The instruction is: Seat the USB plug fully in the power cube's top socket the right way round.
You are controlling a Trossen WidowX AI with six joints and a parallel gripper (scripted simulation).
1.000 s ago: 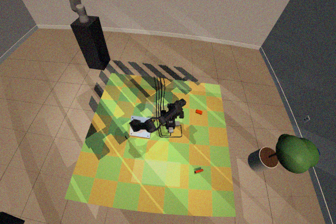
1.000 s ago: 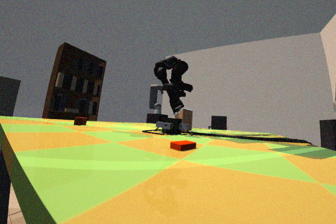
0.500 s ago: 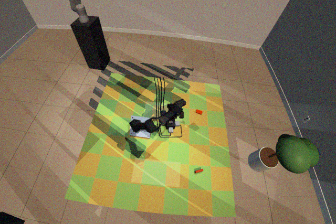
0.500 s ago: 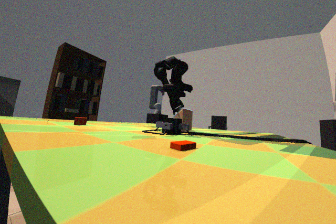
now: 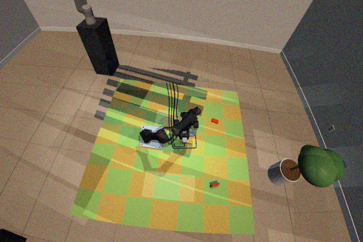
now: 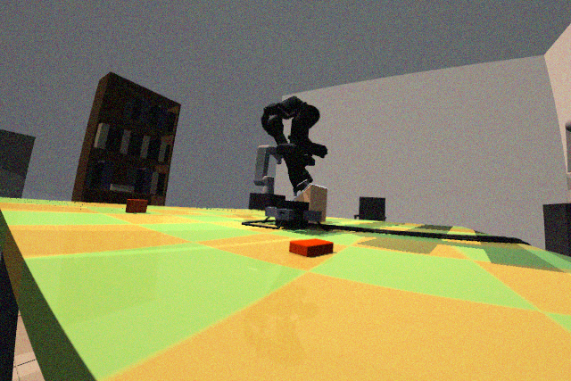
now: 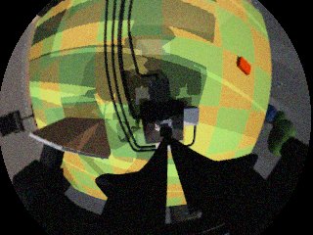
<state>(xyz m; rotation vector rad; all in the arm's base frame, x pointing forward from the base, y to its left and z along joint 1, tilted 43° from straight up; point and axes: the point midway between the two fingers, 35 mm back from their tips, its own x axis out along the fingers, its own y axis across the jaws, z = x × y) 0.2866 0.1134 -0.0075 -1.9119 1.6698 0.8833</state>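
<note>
My gripper tip is 2 cm above the USB plug.
</note>
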